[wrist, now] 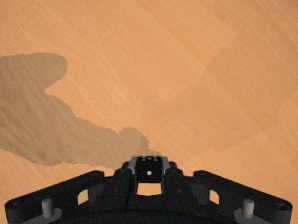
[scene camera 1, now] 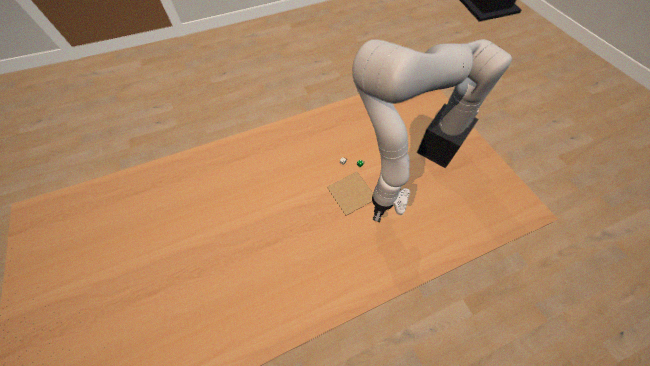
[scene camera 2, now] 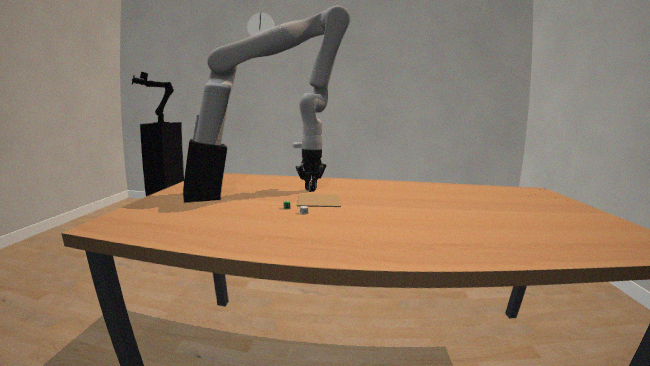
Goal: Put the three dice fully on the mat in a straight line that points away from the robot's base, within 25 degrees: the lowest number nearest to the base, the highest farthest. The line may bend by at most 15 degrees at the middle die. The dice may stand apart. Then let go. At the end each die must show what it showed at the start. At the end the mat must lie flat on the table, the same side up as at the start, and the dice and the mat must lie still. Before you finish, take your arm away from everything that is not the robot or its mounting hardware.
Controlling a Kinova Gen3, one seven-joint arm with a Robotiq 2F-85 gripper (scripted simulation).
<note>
In view: my gripper (scene camera 2: 310, 190).
My gripper shows as well in the wrist view (wrist: 149, 166).
</note>
